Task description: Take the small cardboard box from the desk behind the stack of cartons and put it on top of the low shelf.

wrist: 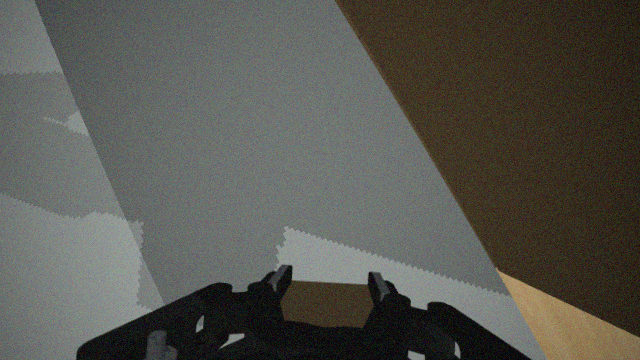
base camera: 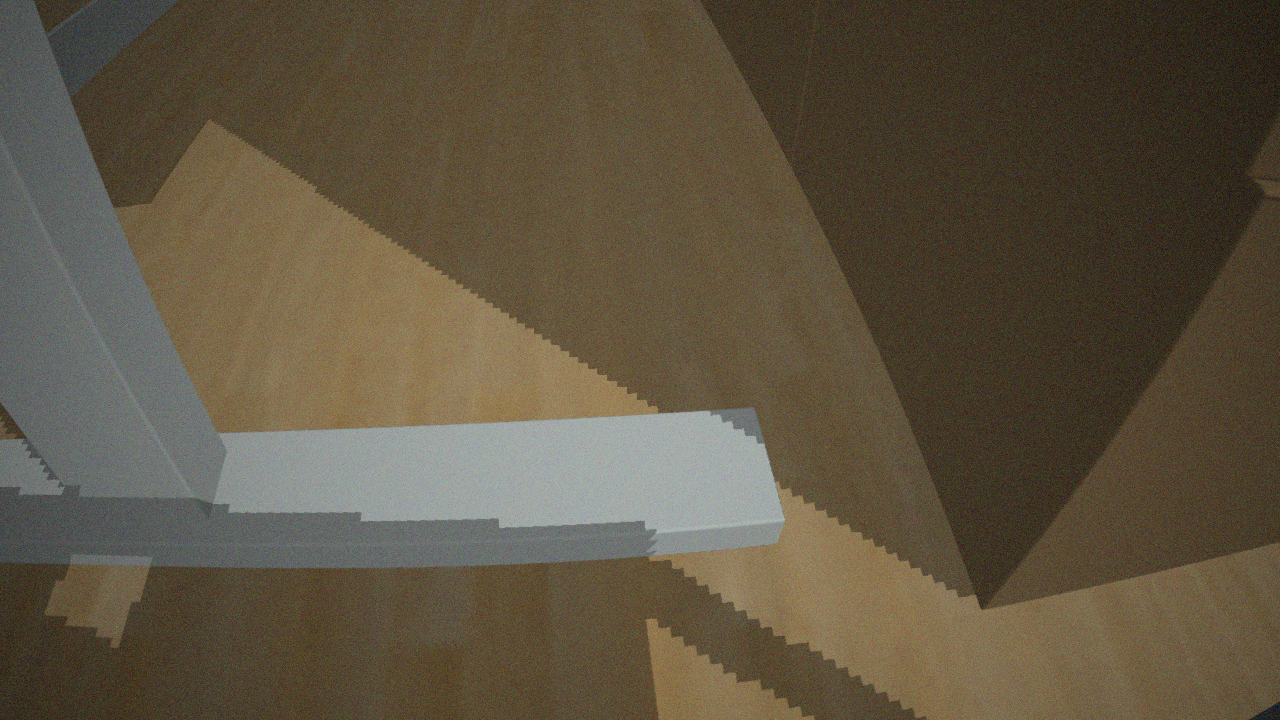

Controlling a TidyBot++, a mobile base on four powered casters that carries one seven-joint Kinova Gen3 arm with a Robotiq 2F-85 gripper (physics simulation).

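Frame: origin at the arm's base, x left, y down, z back, level; metres.
Seen in the pictures: gripper, fingertip midpoint: (wrist: 329, 283).
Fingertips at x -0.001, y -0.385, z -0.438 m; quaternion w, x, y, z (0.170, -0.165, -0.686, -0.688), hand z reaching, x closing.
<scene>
A point is followed by its place in that frame.
The small cardboard box (wrist: 327, 305) @[x -0.002, y -0.419, z -0.438 m] is brown and sits between the fingertips at the bottom of the wrist view. My gripper (wrist: 329, 283) @[x -0.001, y -0.385, z -0.438 m] is shut on it and holds it above the light grey desk top (wrist: 260, 135) @[x 0.014, y -0.324, z -0.571 m]; part of the box is hidden by the gripper. The desk's grey leg (base camera: 98, 268) @[x 0.207, y 0.213, z -0.332 m] and white foot bar (base camera: 483, 465) show in the base camera view. The stack of cartons (base camera: 993, 223) @[x -0.206, y 0.236, z -0.404 m] (wrist: 540, 115) @[x -0.200, y -0.357, z -0.480 m] is a large, dark brown mass on the right in both views. The low shelf does not show in either view.
The large carton's lower corner meets the wooden floor (base camera: 358, 313) @[x 0.164, y 0.396, z -0.509 m] (wrist: 565, 320) @[x -0.612, y 0.396, z 0.285 m] to the right of the desk foot in the base camera view. In the wrist view the carton side runs along the desk's right edge. A lighter grey surface (wrist: 55, 260) @[x 0.261, y -0.324, z -0.544 m] lies beyond the desk's left edge.
</scene>
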